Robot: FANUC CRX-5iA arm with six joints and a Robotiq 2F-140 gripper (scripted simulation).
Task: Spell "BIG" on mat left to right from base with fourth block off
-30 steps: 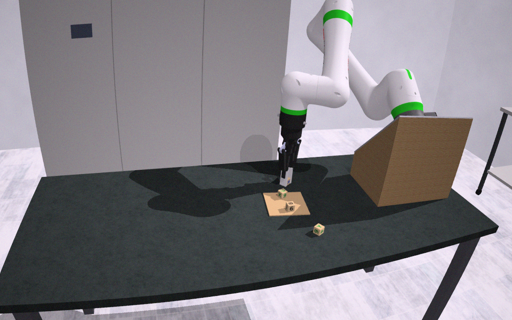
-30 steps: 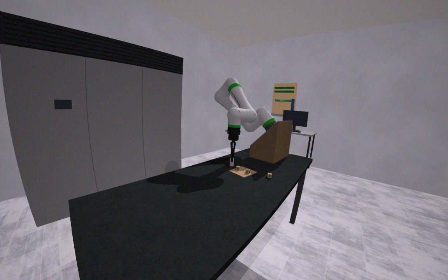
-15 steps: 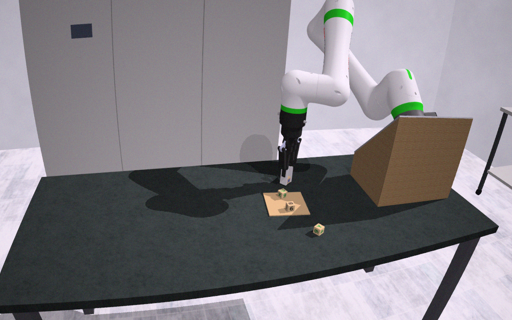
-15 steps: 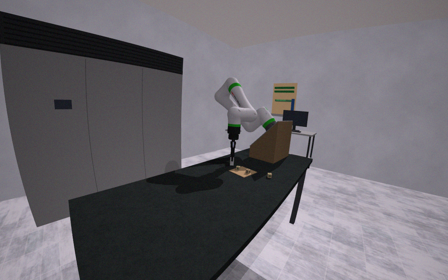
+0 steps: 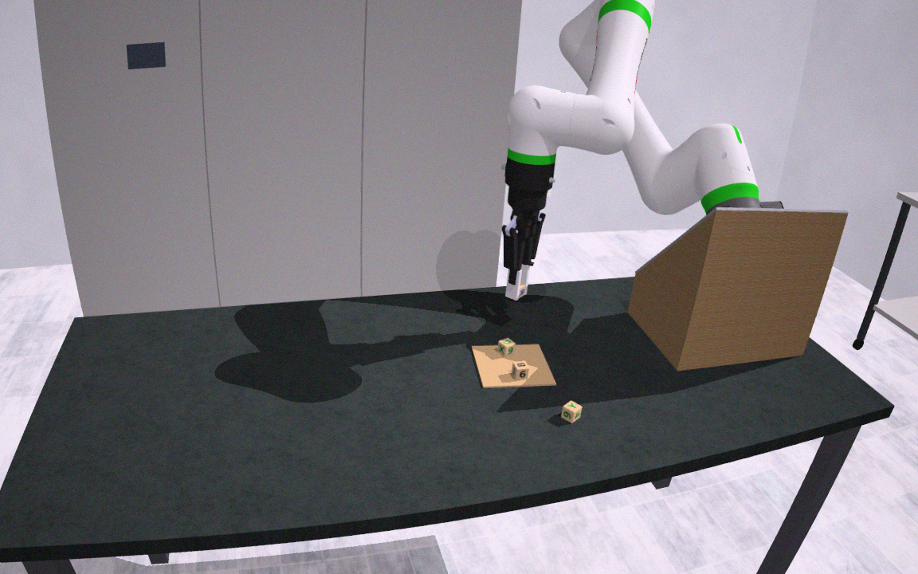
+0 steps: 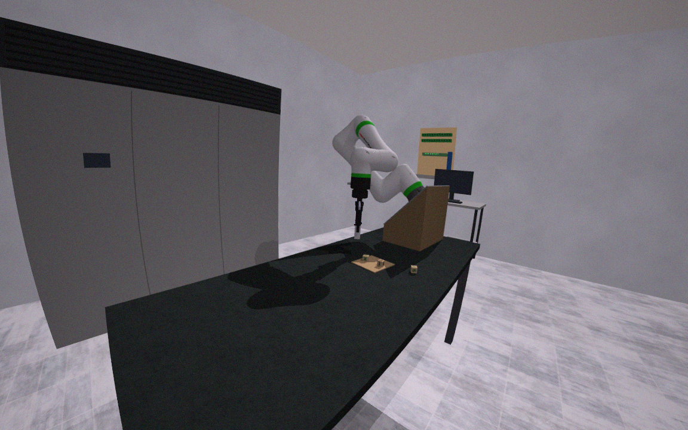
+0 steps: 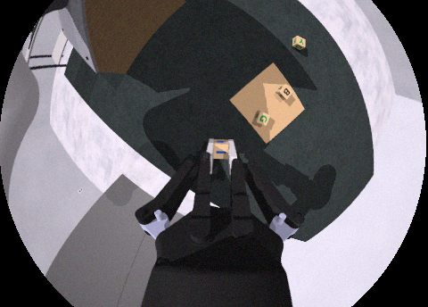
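Now: the tan mat 20 mm ahead of my hand, 140 mm to the left of it and 110 mm below it.
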